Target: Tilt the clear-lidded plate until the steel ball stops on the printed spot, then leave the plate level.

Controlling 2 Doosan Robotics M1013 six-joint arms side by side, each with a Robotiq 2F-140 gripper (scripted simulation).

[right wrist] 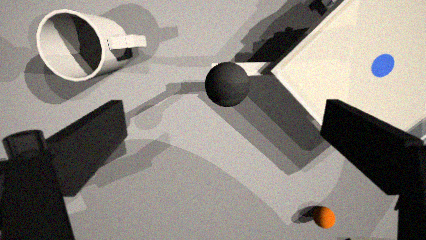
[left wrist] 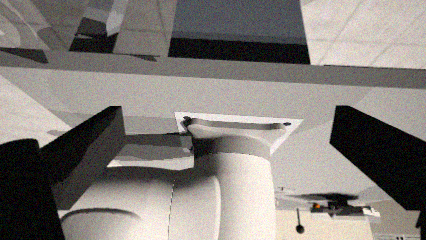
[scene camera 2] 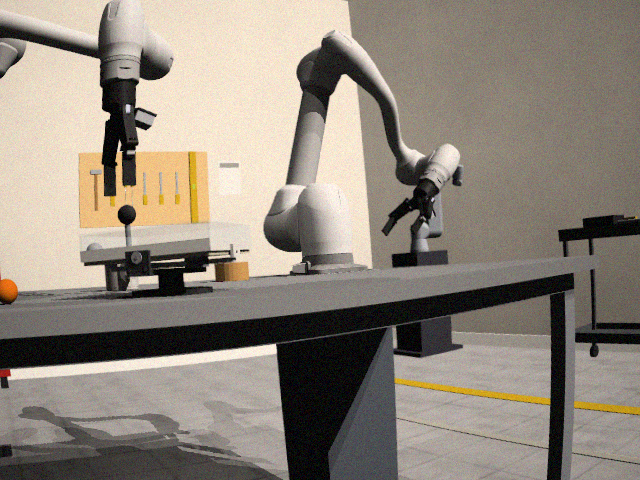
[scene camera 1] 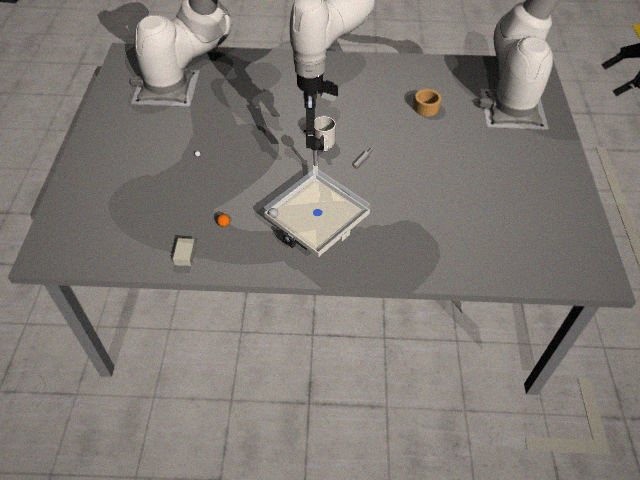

Labels:
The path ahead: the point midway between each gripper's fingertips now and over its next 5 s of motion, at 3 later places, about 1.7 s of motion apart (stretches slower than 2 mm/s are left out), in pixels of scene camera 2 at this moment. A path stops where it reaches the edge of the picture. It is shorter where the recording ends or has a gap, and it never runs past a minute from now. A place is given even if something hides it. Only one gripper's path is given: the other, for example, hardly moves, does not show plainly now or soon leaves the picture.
The right gripper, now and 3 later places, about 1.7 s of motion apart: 119,191; 125,205; 126,221; 127,232

